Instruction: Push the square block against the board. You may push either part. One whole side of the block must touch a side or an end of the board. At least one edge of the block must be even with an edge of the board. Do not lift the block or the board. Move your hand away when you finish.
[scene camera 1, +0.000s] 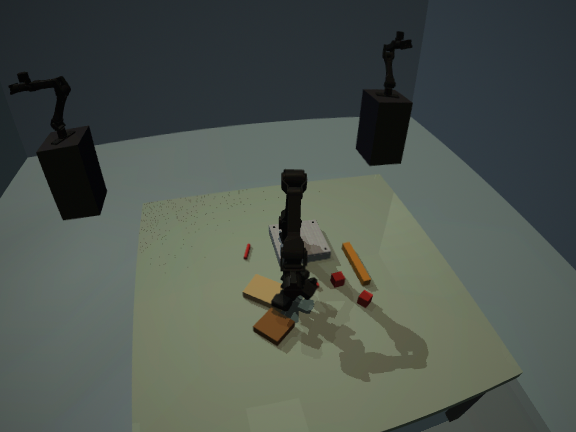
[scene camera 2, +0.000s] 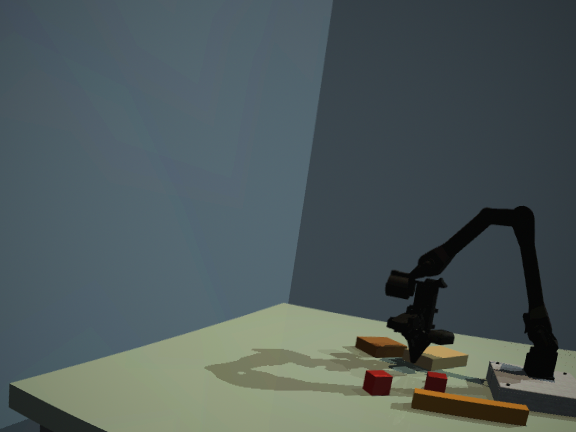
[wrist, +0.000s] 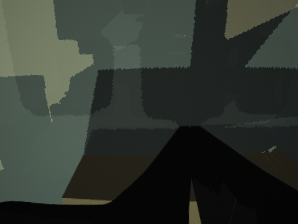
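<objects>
The square brown block is out of frame in the wrist view, while scene camera 1 and scene camera 2 show the square brown block. On the square brown block, (scene camera 2: 379, 347) and (scene camera 1: 292, 320) are the same spot.
</objects>
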